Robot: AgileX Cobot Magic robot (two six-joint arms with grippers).
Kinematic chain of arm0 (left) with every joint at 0, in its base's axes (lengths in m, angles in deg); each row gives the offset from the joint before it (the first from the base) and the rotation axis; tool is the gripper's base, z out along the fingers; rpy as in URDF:
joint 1: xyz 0 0 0.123 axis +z
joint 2: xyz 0 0 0 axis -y
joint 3: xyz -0.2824 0 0.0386 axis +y
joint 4: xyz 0.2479 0 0.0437 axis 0.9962 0 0.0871
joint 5: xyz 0 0 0 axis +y
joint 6: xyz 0.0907 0 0.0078 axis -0.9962 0 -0.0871
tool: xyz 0 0 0 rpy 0 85 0
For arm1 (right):
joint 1: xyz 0 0 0.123 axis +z
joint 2: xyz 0 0 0 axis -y
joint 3: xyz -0.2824 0 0.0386 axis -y
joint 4: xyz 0.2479 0 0.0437 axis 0.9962 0 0.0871
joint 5: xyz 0 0 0 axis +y
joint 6: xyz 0.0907 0 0.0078 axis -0.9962 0 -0.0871
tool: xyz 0 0 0 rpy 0 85 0
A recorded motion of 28 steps. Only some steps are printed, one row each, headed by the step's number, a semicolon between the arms.
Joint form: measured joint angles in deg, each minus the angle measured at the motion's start. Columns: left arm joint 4, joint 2, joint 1, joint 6, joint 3, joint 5; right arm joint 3, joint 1, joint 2, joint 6, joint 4, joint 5.
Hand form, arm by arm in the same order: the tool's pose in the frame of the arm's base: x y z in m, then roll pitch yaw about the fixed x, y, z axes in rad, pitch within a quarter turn. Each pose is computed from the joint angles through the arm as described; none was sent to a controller.
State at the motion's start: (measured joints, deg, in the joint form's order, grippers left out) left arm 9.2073 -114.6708 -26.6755 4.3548 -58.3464 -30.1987; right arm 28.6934 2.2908 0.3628 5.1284 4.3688 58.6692
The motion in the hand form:
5: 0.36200 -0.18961 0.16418 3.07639 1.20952 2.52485; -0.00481 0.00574 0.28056 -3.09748 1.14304 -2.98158
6: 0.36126 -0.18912 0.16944 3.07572 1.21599 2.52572; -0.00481 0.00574 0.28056 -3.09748 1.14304 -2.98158
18: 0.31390 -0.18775 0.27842 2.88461 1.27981 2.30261; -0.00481 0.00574 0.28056 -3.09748 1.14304 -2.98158
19: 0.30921 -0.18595 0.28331 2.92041 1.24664 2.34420; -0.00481 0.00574 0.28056 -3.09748 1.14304 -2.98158
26: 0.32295 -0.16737 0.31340 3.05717 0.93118 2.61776; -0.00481 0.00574 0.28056 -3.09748 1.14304 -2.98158
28: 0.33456 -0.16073 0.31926 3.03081 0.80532 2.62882; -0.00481 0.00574 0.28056 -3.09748 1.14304 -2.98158
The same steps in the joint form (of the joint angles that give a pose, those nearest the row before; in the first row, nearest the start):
5: 0.04 2.64 0.00 0.75 0.00 1.92; 0.00 0.00 0.00 0.00 0.00 0.00
6: 0.04 3.47 0.00 0.85 0.00 2.38; 0.00 0.00 0.00 0.00 0.00 0.00
18: 1.55 22.86 -3.63 1.13 0.00 17.65; 0.00 0.00 0.00 0.00 0.00 0.00
19: 1.60 24.26 -3.93 1.57 -0.28 21.38; 0.00 0.00 0.00 0.00 0.00 0.00
26: -0.52 24.01 -1.58 2.59 -13.80 53.49; 0.00 0.00 0.00 0.00 0.00 0.00
28: -1.28 21.39 -0.08 0.39 -20.22 64.43; 0.00 0.00 0.00 0.00 0.00 0.00

